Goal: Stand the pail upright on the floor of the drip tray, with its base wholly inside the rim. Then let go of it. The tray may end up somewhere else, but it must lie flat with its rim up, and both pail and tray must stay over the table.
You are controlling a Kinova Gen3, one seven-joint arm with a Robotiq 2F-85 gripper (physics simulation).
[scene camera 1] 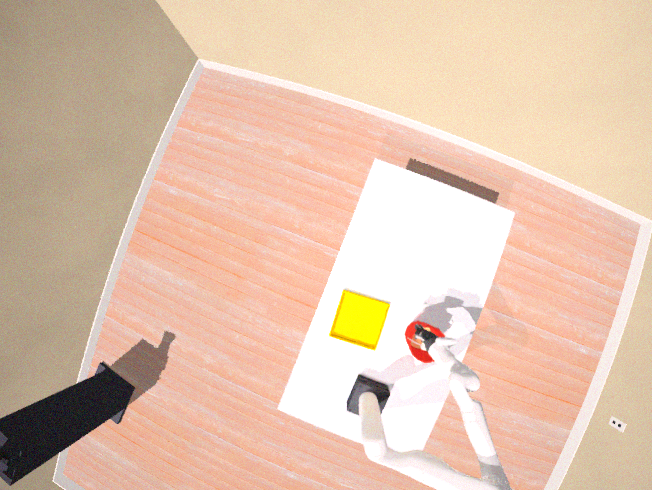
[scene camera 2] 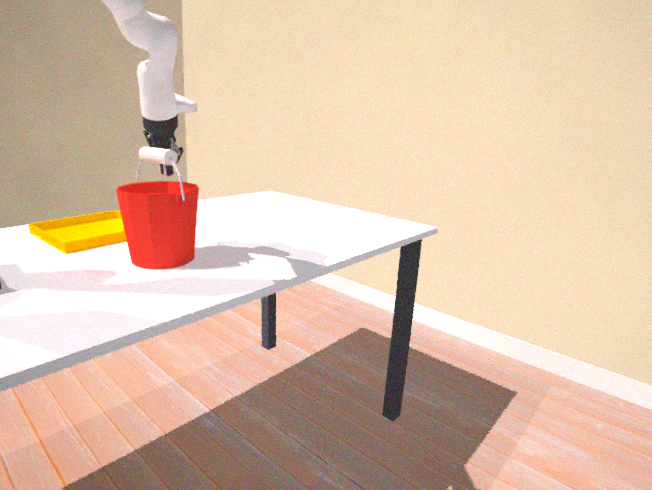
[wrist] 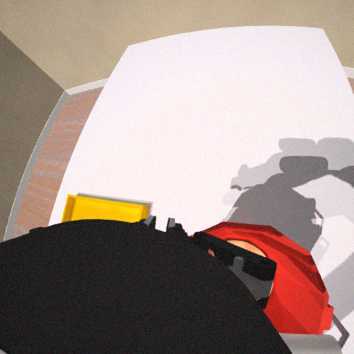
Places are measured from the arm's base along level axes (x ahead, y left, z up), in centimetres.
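Pixels of known places: gripper, between the fingertips: (scene camera 1: 417, 325) (scene camera 2: 166, 174); arm's base, origin of its link: (scene camera 1: 368, 400).
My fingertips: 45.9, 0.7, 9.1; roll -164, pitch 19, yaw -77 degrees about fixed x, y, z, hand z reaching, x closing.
Note:
For each thing: its top centre in the pictures, then the offset to it from my fingertips, as dx, dy, dz. "pt": a spot on its surface instead. Level surfaces: height alone.
- red pail, a spot on its surface: (scene camera 2: 160, 229) pt -8.3, -16.5, -8.9
- yellow drip tray, centre of its top: (scene camera 2: 93, 224) (scene camera 1: 359, 320) -13.5, +21.7, -15.4
- white table, height of its surface: dz -18.1
The red pail (scene camera 1: 424, 358) (scene camera 2: 160, 229) (wrist: 297, 295) stands upright on the table. Its white handle grip (scene camera 2: 152, 154) (wrist: 312, 344) is raised above the rim. The yellow drip tray (scene camera 1: 353, 342) (scene camera 2: 66, 246) (wrist: 70, 205) lies flat, rim up, apart from the pail, to its left in the first scene view and behind it to the left in the second. My gripper (scene camera 2: 167, 169) points down over the pail's mouth, close behind the handle grip, its fingertips above the rim. Its fingers are drawn together. The grip hides part of them, and I see nothing held between them.
The white table (scene camera 1: 421, 226) (scene camera 2: 295, 210) (wrist: 190, 100) has its long edge near the pail. The arm's black base (scene camera 1: 368, 387) stands on the table near the tray. A black post (scene camera 1: 68, 410) rises at the left, off the table.

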